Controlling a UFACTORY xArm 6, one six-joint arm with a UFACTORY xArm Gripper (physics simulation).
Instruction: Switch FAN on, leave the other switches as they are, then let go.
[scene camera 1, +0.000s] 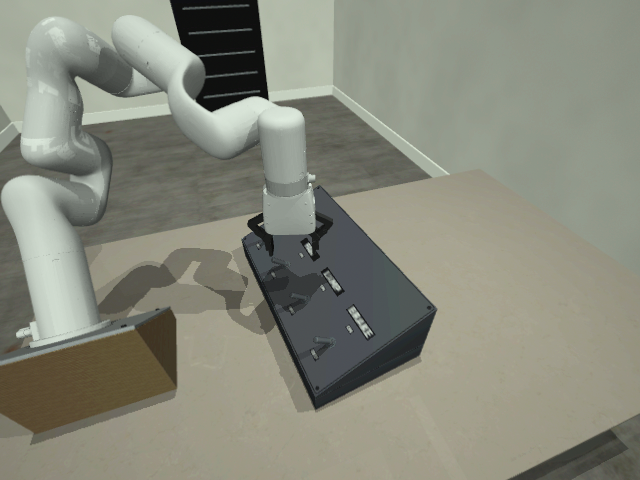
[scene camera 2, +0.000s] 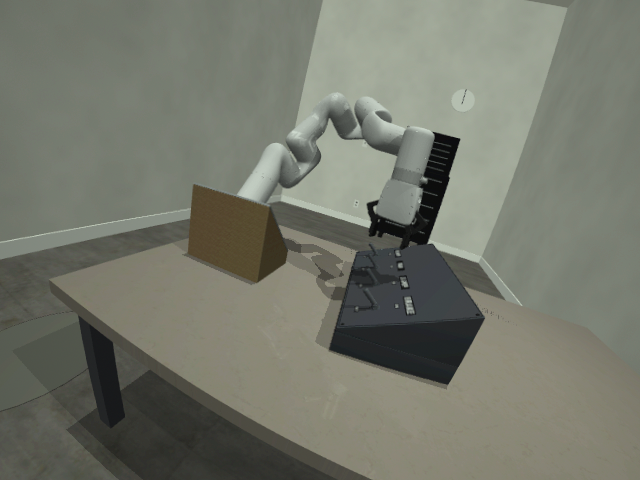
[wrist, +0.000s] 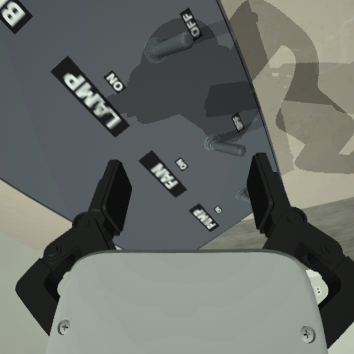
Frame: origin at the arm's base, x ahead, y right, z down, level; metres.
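Where they show: gripper, fingertip midpoint: (scene camera 1: 293, 251) (scene camera 2: 386, 242) (wrist: 186, 170); arm's base at its link origin: (scene camera 1: 73, 335) (scene camera 2: 239, 218).
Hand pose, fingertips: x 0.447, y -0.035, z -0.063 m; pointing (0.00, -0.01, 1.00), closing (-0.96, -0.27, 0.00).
Each offset is from my fingertips to the top centre of the thing. Level surfaces: height alone.
The dark sloped switch panel (scene camera 1: 382, 289) (scene camera 2: 439, 289) (wrist: 35, 125) carries a row of levers. The FAN lever @(dy -0.061, dx -0.026, dz +0.063 m) (scene camera 1: 280, 262) (scene camera 2: 371, 260) (wrist: 229, 147) leans to the OFF side, away from its ON mark. The FAN label @(dy -0.074, dx +0.056, dz +0.069 m) (scene camera 1: 310, 249) (scene camera 2: 400, 265) (wrist: 163, 174) is readable in the wrist view. The LAMP lever @(dy +0.058, dx -0.007, dz +0.063 m) (scene camera 1: 299, 298) (wrist: 172, 45) also leans to the OFF side. The PUMP lever is mostly hidden behind a finger in the wrist view. My gripper (scene camera 1: 293, 252) (scene camera 2: 388, 239) (wrist: 186, 170) is open and empty, above the panel's far end, touching no lever.
The lever @(dy +0.176, dx +0.013, dz +0.063 m) (scene camera 1: 324, 341) (scene camera 2: 370, 298) at the near end of the panel stands beside the longest label @(dy +0.163, dx +0.095, dz +0.069 m) (scene camera 1: 360, 321) (scene camera 2: 408, 305). A brown wedge-shaped block (scene camera 1: 98, 377) (scene camera 2: 227, 232) stands on the table @(dz +0.192 m) (scene camera 1: 491, 387) (scene camera 2: 248, 330) by the arm's base. A black slatted unit stands behind.
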